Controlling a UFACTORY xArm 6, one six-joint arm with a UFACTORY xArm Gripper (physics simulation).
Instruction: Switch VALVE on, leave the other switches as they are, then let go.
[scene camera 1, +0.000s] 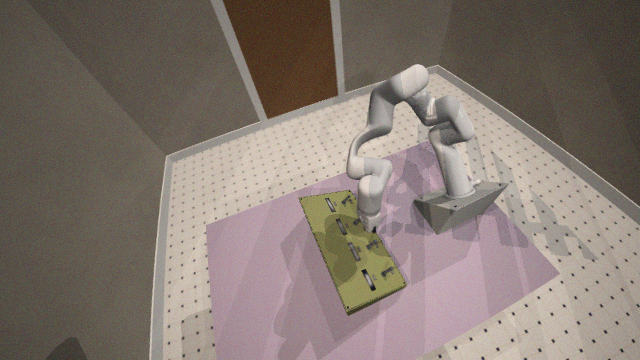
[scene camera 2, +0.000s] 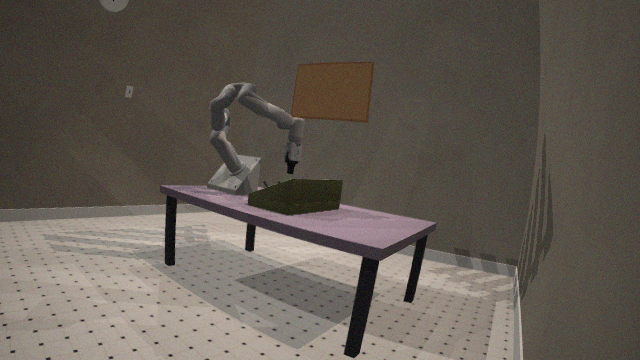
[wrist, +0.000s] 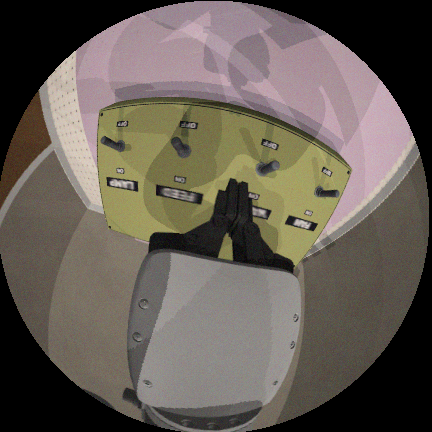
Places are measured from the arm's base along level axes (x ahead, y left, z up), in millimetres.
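Pixels of known places: gripper, between the fingertips: (scene camera 2: 290, 173) (wrist: 233, 190); arm's base, origin of its link: (scene camera 1: 459, 193) (scene camera 2: 236, 168).
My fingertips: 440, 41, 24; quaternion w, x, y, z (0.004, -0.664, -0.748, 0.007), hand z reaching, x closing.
For each thing: its middle in the pictures, then the offset to it from my fingertips, as dx, dy, dz. "spot": a spot on its surface instead. Level surfaces: height alone.
- olive switch panel, middle of its body: (wrist: 217, 181) (scene camera 1: 347, 243) (scene camera 2: 299, 196) +88, +0, -110
- VALVE lever, middle of its body: (wrist: 268, 167) (scene camera 1: 372, 243) -7, +45, -61
- LAMP lever, middle of its body: (wrist: 110, 143) (scene camera 1: 346, 198) +31, -192, -61
- FEED lever, middle of its body: (wrist: 178, 146) +12, -73, -61
- FAN lever, middle of its body: (wrist: 327, 193) (scene camera 1: 388, 270) -26, +164, -61
- VALVE nameplate, a spot on its surface: (wrist: 261, 212) spot: +70, +84, -54
- pink table, height of its surface: dz -171
The olive switch panel (scene camera 1: 327, 250) (scene camera 2: 315, 196) (wrist: 135, 215) carries the VALVE lever (scene camera 1: 372, 244) (wrist: 268, 168), which leans to its OFF side in scene camera 1, like the LAMP lever (scene camera 1: 346, 200) (wrist: 113, 144), the FEED lever (wrist: 181, 147) and the FAN lever (scene camera 1: 387, 272) (wrist: 327, 192). My gripper (scene camera 1: 374, 230) (scene camera 2: 290, 170) (wrist: 233, 190) is shut with nothing between its fingers. It hangs above the panel, its tips apart from the levers, between FEED and VALVE in the wrist view. The fingers partly hide the VALVE nameplate (wrist: 261, 212) and its ON label.
The panel stands on the pink table (scene camera 1: 250, 260) (scene camera 2: 380, 225) (wrist: 165, 65). The arm's grey wedge base (scene camera 1: 435, 215) (scene camera 2: 250, 175) stands on the same table, on the panel's OFF side. An orange board (scene camera 2: 332, 92) hangs on the wall.
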